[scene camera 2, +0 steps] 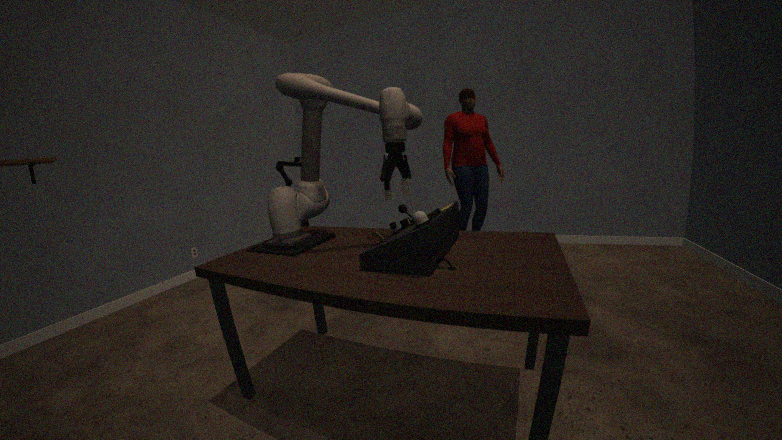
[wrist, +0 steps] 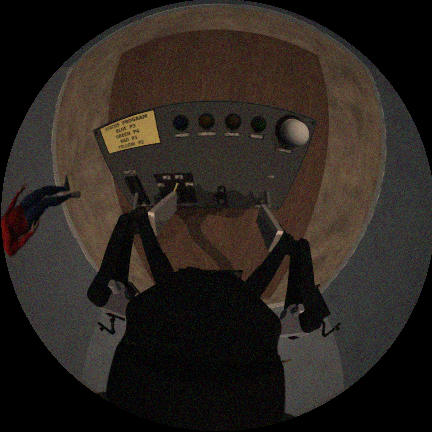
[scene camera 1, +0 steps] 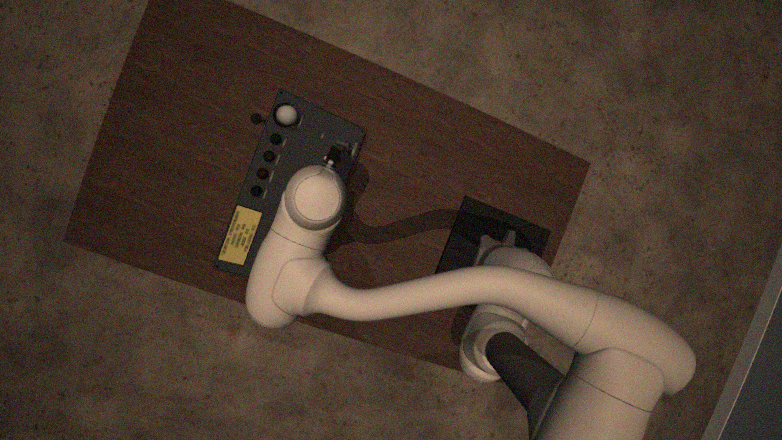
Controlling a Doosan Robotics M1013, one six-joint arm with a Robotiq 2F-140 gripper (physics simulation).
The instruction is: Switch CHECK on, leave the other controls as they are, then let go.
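Places are measured from the arm's base along level axes (x up, y left, z back), in millimetres.
Pixels of known places: gripper, between the fingertips: (scene camera 2: 397, 197) (wrist: 217, 206); arm's base, origin of its link: (scene camera 2: 289, 240).
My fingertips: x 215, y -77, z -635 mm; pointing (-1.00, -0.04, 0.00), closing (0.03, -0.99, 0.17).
Ahead of a thing's pixels: the offset from my fingertips to its top centre. "pt": to the spot under its first point. Level surfaces: height alone.
A dark sloped control panel (scene camera 1: 306, 139) (scene camera 2: 410, 246) (wrist: 225, 160) stands on the table. In the wrist view its near edge carries a metal toggle switch {dx -101, dy -127, dz +34 mm} (wrist: 268, 198) at the right, a black knob {dx -94, dy -7, dz +26 mm} (wrist: 221, 194) in the middle, a selector on a black plate {pt dx -147, dy +81, dz +27 mm} (wrist: 188, 194), and a slotted lever at the left, partly behind a finger. The small labels are too dim to read, so I cannot tell which control is CHECK. My gripper (scene camera 2: 396, 192) (wrist: 217, 206) is open and empty, above the panel's near edge. The arm hides its fingers in scene camera 1.
A white dome {pt dx -26, dy -143, dz -125 mm} (scene camera 1: 286, 114) (scene camera 2: 419, 217) (wrist: 294, 132) and a row of dark coloured buttons line the panel's far side, beside a yellow card {dx -60, dy +190, dz -148 mm} (scene camera 1: 239, 235) (wrist: 131, 131). A black ball {pt dx -214, dy -127, dz -221 mm} (scene camera 1: 256, 117) sticks out past the panel's edge. A person in red (scene camera 2: 469, 139) stands behind the table {dx -230 mm} (scene camera 2: 508, 284).
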